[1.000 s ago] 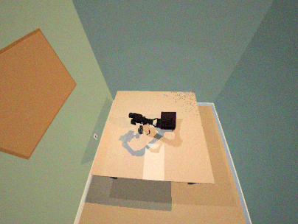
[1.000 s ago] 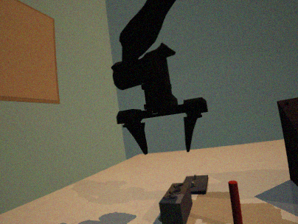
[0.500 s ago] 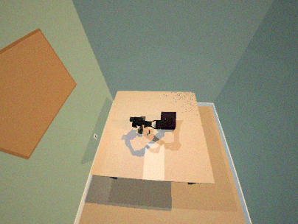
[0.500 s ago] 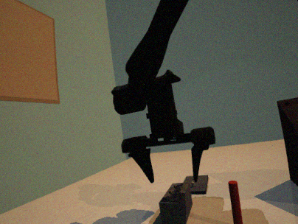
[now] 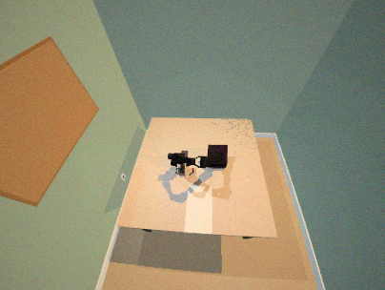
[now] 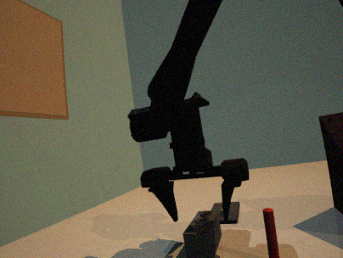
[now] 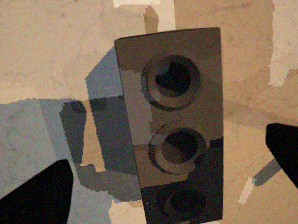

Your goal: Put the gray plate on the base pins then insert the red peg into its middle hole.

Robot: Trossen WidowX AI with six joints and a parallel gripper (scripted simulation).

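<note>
Right now my gripper tip is 1 cm above the gray plate. The rest, counted from my gripper tip: pin base 16 cm to the right, 4 cm below; then red peg 12 cm behind, 3 cm to the left, 1 cm below.
</note>
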